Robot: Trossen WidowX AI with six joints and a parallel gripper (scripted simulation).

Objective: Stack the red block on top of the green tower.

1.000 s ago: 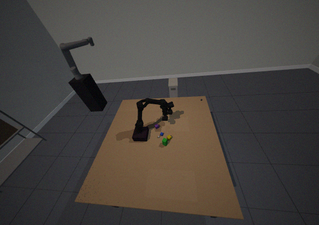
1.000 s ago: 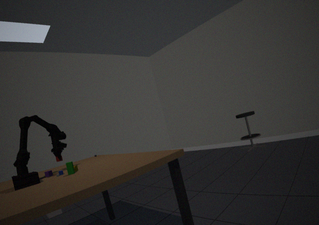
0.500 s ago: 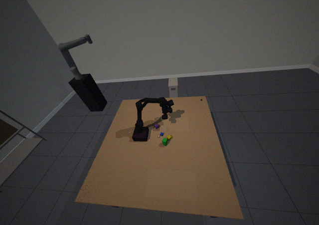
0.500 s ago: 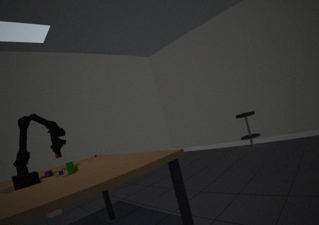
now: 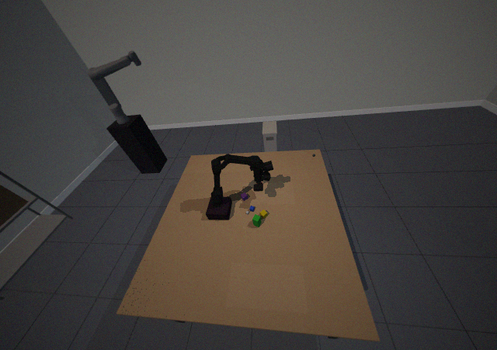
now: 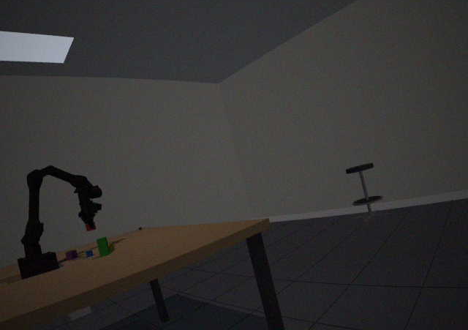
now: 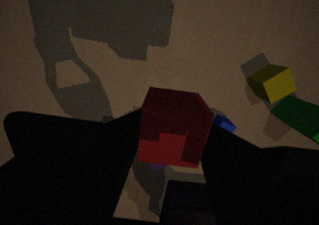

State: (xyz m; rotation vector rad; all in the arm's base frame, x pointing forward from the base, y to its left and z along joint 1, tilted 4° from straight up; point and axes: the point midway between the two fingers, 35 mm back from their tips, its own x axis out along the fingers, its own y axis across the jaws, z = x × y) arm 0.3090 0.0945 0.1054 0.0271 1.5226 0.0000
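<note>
My gripper tip is now 20 mm short of the yellow block, 160 mm to the left of it and 100 mm above it. Also, from my gripper tip: small blue block: 60 mm behind, 110 mm to the right, 110 mm below; red block: 10 mm above; purple block: 130 mm behind, 100 mm below.
</note>
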